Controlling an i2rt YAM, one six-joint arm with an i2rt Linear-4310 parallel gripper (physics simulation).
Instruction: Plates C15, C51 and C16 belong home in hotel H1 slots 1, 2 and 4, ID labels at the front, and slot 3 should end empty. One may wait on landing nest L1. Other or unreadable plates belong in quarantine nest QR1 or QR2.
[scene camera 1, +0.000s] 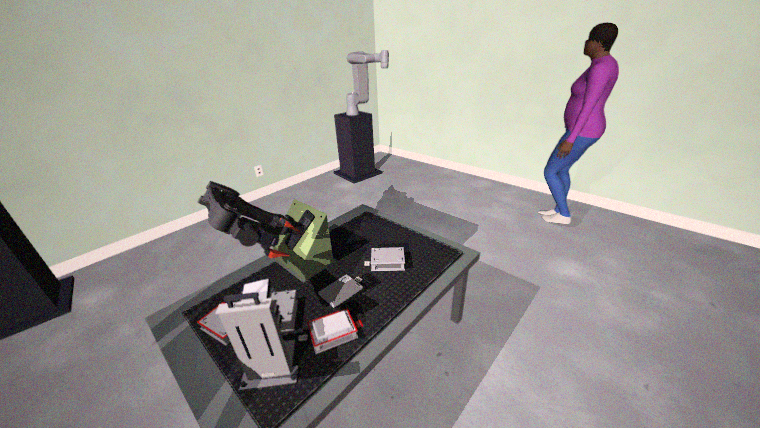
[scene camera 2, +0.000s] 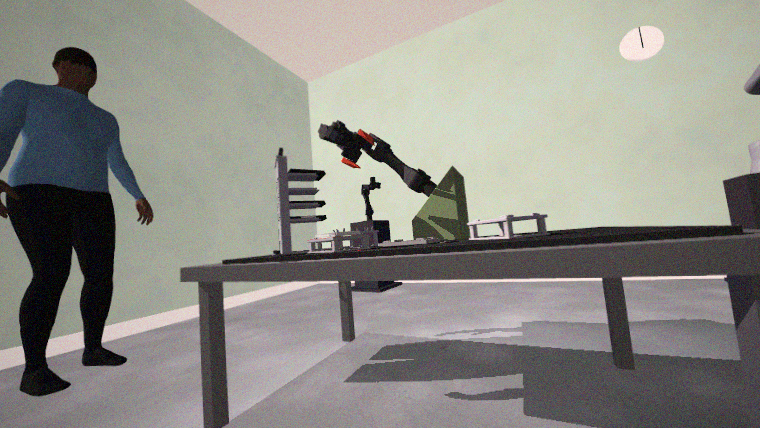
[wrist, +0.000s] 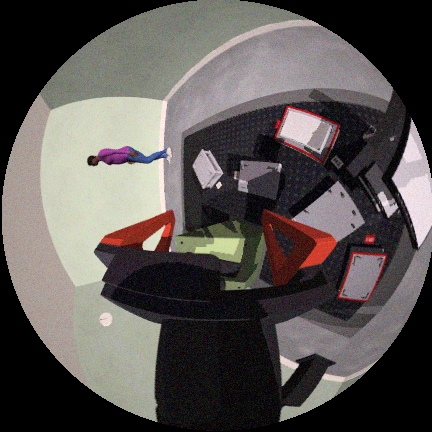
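Pixels of known places: gripper, fingertip midpoint: (scene camera 1: 294, 243) (scene camera 2: 366, 156) (wrist: 217, 214); arm's base, origin of the base link: (scene camera 1: 300, 230) (scene camera 2: 439, 195).
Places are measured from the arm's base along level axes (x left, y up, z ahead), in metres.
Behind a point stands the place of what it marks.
Hotel H1 (scene camera 1: 247, 340) @(x -0.418, y 0.015, z 0.480 m) (scene camera 2: 282, 207) @(x -0.337, y -0.028, z 0.522 m) stands upright at the near left, with several shelves one above another. Light surfaces show at its shelves, but I cannot tell which slots hold plates or read any ID. A white plate (scene camera 1: 333, 323) @(x -0.134, y -0.129, z 0.484 m) (wrist: 304, 129) @(x -0.143, y -0.129, z 0.477 m) lies on a red-edged quarantine nest (scene camera 1: 336, 346) @(x -0.163, y -0.182, z 0.538 m). Another red-edged nest (scene camera 1: 212, 323) @(x -0.486, y -0.143, z 0.156 m) (wrist: 362, 276) @(x -0.444, y -0.144, z 0.169 m) shows bare grey inside its rim in the wrist view. Two grey nests, one in the middle (scene camera 1: 341, 290) @(x 0.006, y -0.172, z 0.320 m) (wrist: 260, 179) @(x -0.011, y -0.172, z 0.307 m) and one farther off (scene camera 1: 387, 257) @(x 0.278, y -0.133, z 0.320 m) (wrist: 207, 168) @(x 0.247, y -0.134, z 0.309 m), have unreadable tags. My gripper (scene camera 1: 284, 239) @(x -0.146, y 0.144, z 0.291 m) (scene camera 2: 357, 149) @(x -0.146, y 0.144, z 0.291 m) (wrist: 217, 214) @(x -0.146, y 0.144, z 0.291 m) is open and empty, raised above table level between hotel and green bracket.
The green angled bracket (scene camera 1: 313, 241) @(x 0.007, y -0.013, z 0.114 m) (scene camera 2: 444, 212) @(x 0.056, y -0.081, z 0.107 m) stands at my arm's base. A flat grey plate-like base (scene camera 1: 286, 307) @(x -0.235, y -0.124, z 0.295 m) (wrist: 332, 212) @(x -0.261, y -0.124, z 0.290 m) lies beside the hotel. The nests stand on the black mat (scene camera 1: 420, 244) @(x 0.524, y -0.183, z 0.308 m). A person in purple (scene camera 1: 593, 101) stands off to the right, beyond the table.
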